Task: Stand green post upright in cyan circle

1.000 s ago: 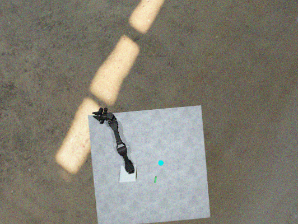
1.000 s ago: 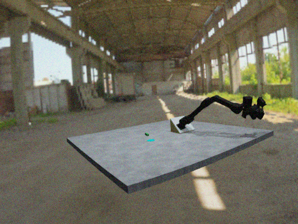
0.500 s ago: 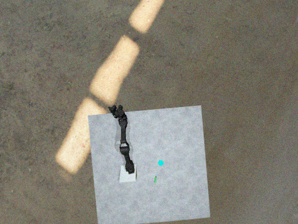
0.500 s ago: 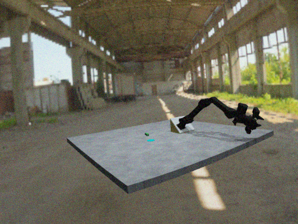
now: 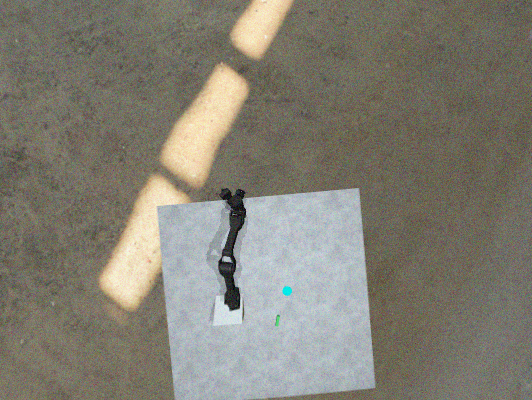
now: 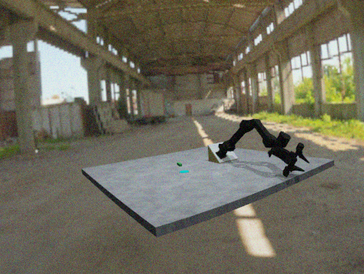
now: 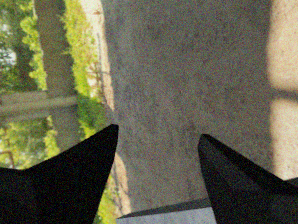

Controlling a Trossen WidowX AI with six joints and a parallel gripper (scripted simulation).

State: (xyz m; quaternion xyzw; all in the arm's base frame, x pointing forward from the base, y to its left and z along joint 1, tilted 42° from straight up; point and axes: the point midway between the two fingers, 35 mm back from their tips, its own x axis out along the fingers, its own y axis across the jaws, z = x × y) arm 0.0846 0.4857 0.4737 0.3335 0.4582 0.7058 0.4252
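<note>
My gripper tip is now 870 mm to the left of the green post, 170 mm short of it and 50 mm above it. Also, from my gripper tip: cyan circle 700 mm to the right, 270 mm ahead, 50 mm below.
</note>
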